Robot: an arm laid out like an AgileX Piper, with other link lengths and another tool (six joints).
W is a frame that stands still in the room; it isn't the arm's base.
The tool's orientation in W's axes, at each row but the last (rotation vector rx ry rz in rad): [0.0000 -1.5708 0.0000]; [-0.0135 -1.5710 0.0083]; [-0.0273 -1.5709 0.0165]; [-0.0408 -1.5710 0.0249]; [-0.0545 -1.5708 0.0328]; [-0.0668 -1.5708 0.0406]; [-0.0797 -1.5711 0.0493]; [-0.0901 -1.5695 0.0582]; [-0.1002 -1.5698 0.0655]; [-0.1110 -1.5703 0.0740]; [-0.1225 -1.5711 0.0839]
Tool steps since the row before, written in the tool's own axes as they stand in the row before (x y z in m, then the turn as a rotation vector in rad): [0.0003 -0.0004 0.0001 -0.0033 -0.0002 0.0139]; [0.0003 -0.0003 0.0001 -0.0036 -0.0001 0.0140]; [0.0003 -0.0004 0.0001 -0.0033 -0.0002 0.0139]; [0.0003 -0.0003 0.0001 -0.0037 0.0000 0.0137]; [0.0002 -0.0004 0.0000 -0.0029 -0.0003 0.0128]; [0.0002 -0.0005 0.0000 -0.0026 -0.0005 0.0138]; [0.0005 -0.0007 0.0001 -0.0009 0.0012 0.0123]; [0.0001 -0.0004 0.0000 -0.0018 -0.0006 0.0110]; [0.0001 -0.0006 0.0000 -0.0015 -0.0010 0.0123]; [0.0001 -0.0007 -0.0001 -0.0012 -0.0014 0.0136]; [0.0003 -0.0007 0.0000 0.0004 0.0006 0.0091]
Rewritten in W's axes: [-0.0001 -0.0004 0.0003 -0.0139 -0.0002 -0.0033]; [-0.0001 -0.0003 0.0003 -0.0140 -0.0001 -0.0036]; [-0.0001 -0.0004 0.0003 -0.0139 -0.0002 -0.0033]; [-0.0001 -0.0003 0.0003 -0.0137 0.0000 -0.0037]; [0.0000 -0.0004 0.0002 -0.0128 -0.0003 -0.0029]; [0.0000 -0.0005 0.0002 -0.0138 -0.0004 -0.0026]; [-0.0001 -0.0007 0.0006 -0.0123 0.0014 -0.0010]; [0.0000 -0.0004 0.0001 -0.0110 -0.0005 -0.0017]; [0.0000 -0.0006 0.0002 -0.0123 -0.0009 -0.0014]; [0.0001 -0.0007 0.0002 -0.0136 -0.0012 -0.0011]; [0.0000 -0.0007 0.0004 -0.0091 0.0009 0.0003]
